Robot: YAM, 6 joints.
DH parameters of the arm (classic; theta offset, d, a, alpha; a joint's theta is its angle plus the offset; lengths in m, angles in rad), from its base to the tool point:
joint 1: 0 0.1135 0.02 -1.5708
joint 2: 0 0 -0.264 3.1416
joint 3: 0.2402 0 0.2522 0
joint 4: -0.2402 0 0.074 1.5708
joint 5: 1.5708 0 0 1.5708
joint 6: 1.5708 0.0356 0 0
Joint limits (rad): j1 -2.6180..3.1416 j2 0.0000..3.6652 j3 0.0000..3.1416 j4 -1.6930..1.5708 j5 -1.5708..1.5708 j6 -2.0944..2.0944
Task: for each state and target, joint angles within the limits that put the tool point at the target. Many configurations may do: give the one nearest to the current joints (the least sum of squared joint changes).
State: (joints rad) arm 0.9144 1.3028 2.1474 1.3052 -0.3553 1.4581
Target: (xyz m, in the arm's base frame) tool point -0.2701 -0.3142 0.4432
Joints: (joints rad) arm 0.8961 0.4031 2.0791 1.5708 -0.4239 1.4581
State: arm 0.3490 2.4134 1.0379 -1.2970 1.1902 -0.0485
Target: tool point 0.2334 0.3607 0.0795
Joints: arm 1.0731 2.4295 1.6940 -0.9884 1.1777 -0.0485
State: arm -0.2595 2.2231 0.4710 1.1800 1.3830 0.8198
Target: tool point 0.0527 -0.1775 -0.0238
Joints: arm -1.0916 2.4397 0.3027 1.1031 1.3981 0.8198
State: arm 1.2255 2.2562 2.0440 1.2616 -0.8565 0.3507
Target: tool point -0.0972 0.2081 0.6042
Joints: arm 1.8791 1.6855 2.0344 1.5708 -0.9751 0.3507
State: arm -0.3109 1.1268 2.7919 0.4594 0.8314 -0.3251
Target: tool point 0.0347 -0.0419 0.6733
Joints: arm -0.2998 1.1498 2.0732 0.2803 0.9912 -0.3251
